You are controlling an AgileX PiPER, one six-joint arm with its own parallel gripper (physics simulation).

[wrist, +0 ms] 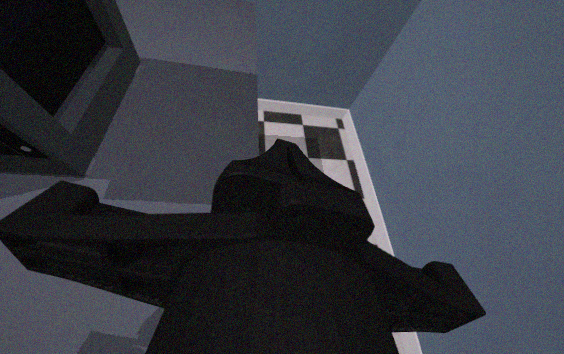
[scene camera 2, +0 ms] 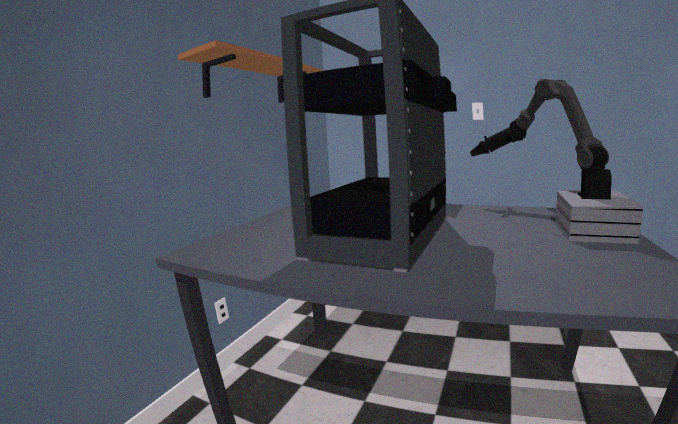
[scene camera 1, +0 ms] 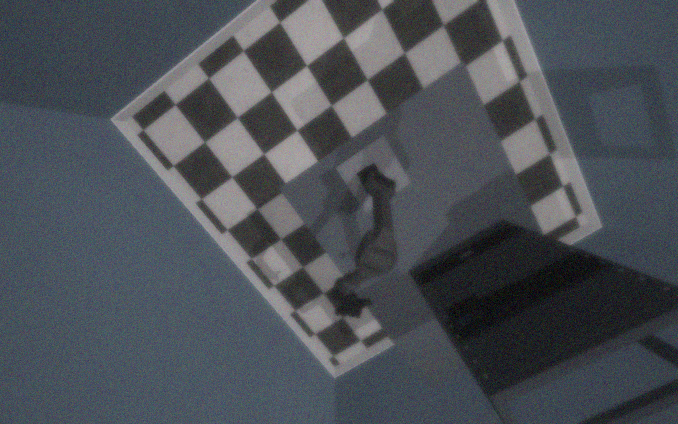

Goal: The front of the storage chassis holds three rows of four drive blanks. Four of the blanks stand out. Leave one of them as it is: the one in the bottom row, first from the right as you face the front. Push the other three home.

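The storage chassis (scene camera 1: 525, 285) (scene camera 2: 345, 90) is the dark upper unit in the grey rack. In scene camera 2 its front juts out past the rack's front on the right, in a stepped dark outline. The single drive blanks, their rows and which ones stand out cannot be told apart in the dark. The chassis cannot be made out in the wrist view. My gripper (scene camera 1: 356, 305) (scene camera 2: 472, 152) (wrist: 282, 153) is shut, its fingertips together with nothing seen between them. It hangs in the air in front of the rack, apart from it and, in scene camera 2, lower than the chassis.
The rack (scene camera 1: 550, 325) (scene camera 2: 399, 165) (wrist: 132, 52) stands on the grey table (scene camera 1: 430, 135) (scene camera 2: 450, 285) (wrist: 195, 100). A lower black unit (scene camera 1: 467, 254) (scene camera 2: 350, 212) sits at its bottom. The arm's base stands on a pale block (scene camera 2: 602, 225). An orange shelf (scene camera 2: 240, 57) is on the wall behind.
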